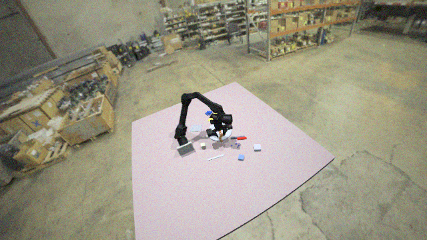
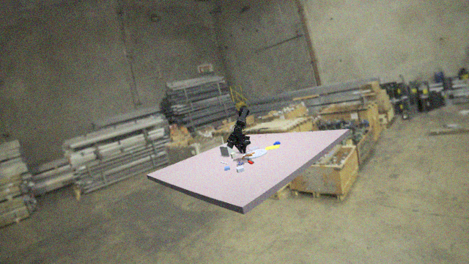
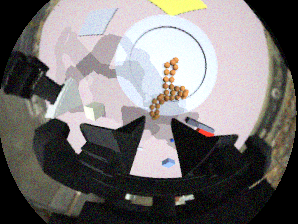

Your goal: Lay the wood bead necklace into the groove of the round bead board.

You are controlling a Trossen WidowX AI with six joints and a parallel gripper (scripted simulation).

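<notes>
Now: the red-handled tool 13 cm ahead of my gripper tip, 5 cm to the right of it and 4 cm below it. The rest, counted from my gripper tip: white stick: 9 cm behind, 13 cm to the right, 4 cm below; then cream cube: 15 cm behind, 3 cm below; then blue block: 6 cm ahead, 21 cm to the right, 4 cm below.
</notes>
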